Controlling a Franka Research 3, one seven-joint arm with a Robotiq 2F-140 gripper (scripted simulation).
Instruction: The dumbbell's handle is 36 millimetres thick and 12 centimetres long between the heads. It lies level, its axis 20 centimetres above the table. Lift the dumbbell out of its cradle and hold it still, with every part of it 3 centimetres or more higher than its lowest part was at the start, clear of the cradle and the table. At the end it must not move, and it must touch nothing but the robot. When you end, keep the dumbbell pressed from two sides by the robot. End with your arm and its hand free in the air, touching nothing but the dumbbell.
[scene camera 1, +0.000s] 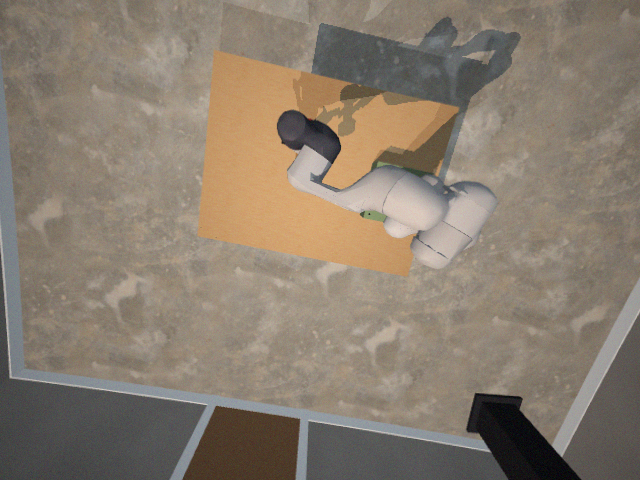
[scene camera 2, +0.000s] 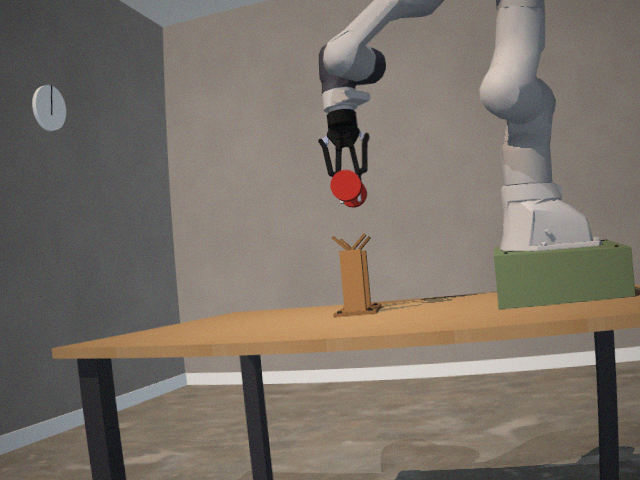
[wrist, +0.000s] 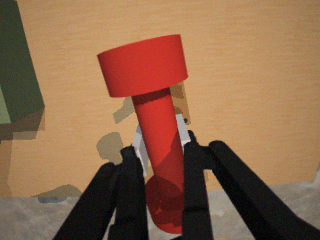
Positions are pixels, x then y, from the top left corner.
Scene:
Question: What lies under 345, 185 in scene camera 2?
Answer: A red dumbbell.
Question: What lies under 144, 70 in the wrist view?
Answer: A red dumbbell.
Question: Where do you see my gripper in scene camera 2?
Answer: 351, 202

